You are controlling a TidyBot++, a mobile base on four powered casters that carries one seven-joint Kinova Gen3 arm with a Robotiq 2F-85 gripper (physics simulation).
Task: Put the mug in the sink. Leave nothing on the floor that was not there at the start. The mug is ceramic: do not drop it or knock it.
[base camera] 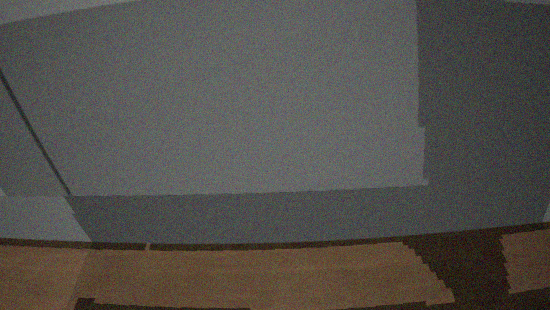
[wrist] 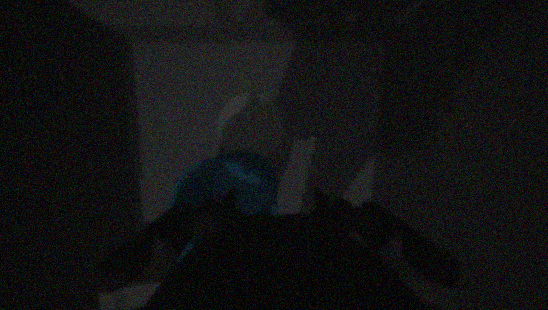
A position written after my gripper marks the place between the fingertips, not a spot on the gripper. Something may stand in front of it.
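Note:
My gripper (wrist: 275,196) is visible; so is a sink counter (base camera: 167,129).

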